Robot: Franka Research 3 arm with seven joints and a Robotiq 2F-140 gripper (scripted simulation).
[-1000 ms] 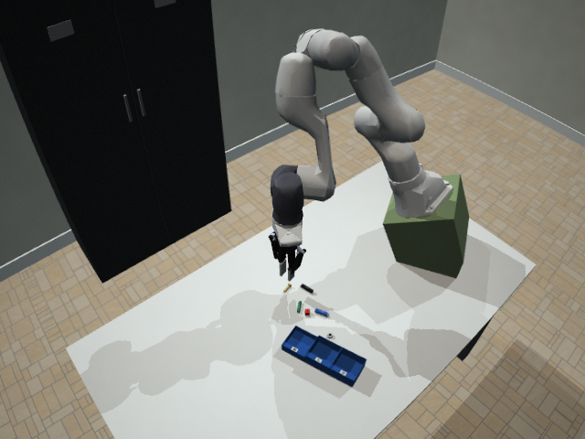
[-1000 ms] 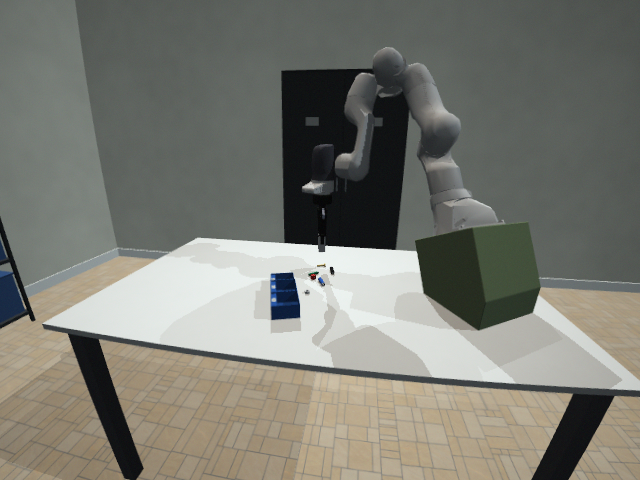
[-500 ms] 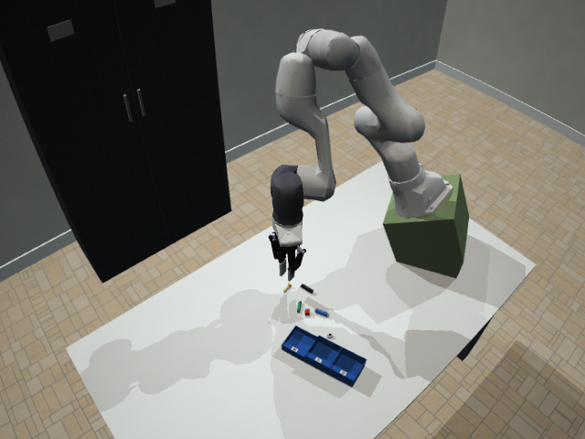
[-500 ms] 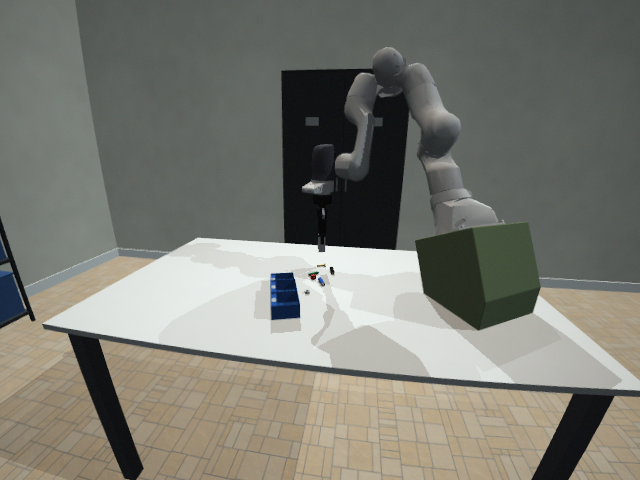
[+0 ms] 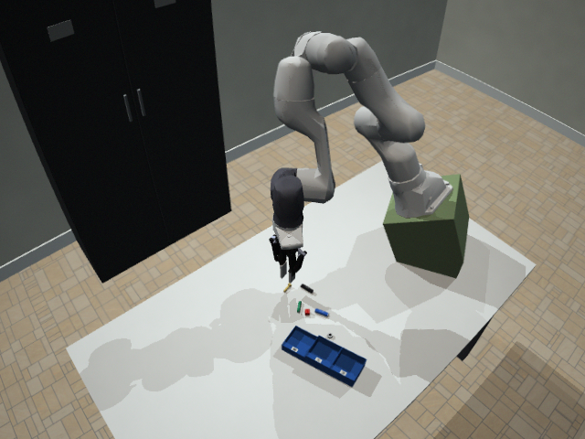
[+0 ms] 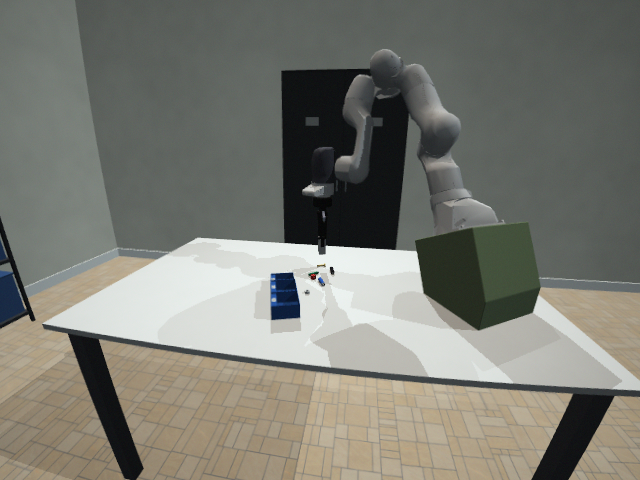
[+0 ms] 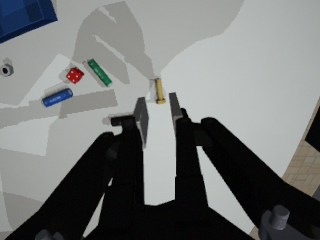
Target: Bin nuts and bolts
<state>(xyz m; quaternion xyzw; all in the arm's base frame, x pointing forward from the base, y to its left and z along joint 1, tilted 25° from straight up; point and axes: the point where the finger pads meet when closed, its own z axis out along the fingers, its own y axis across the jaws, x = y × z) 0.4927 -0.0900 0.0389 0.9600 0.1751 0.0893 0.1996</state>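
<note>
Right now my hand is 90 mm above the bolt. From my hand the other things lie so: green piece: 90 mm below, 80 mm to the left, 10 mm ahead; black piece: 90 mm below, 50 mm behind, 40 mm to the left; red piece: 120 mm to the left, 90 mm below, 10 mm ahead.
</note>
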